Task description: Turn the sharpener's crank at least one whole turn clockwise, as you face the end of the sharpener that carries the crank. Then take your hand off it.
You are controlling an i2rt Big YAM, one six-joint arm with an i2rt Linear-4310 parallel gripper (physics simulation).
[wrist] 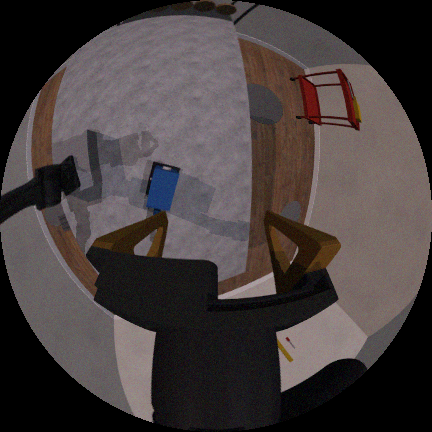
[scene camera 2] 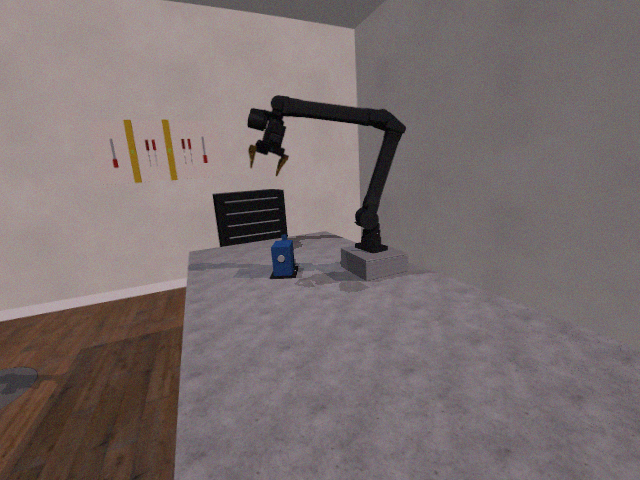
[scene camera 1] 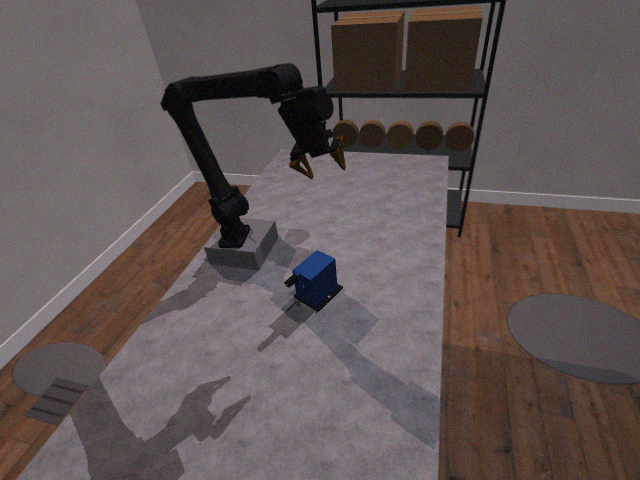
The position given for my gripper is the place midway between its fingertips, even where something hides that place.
In view: my gripper [scene camera 1: 328, 173] and a blue sharpener [scene camera 1: 318, 272].
My gripper is seen too in the wrist view [wrist: 215, 215]. The blue sharpener shows as well in the wrist view [wrist: 162, 180] and in scene camera 2 [scene camera 2: 282, 251].
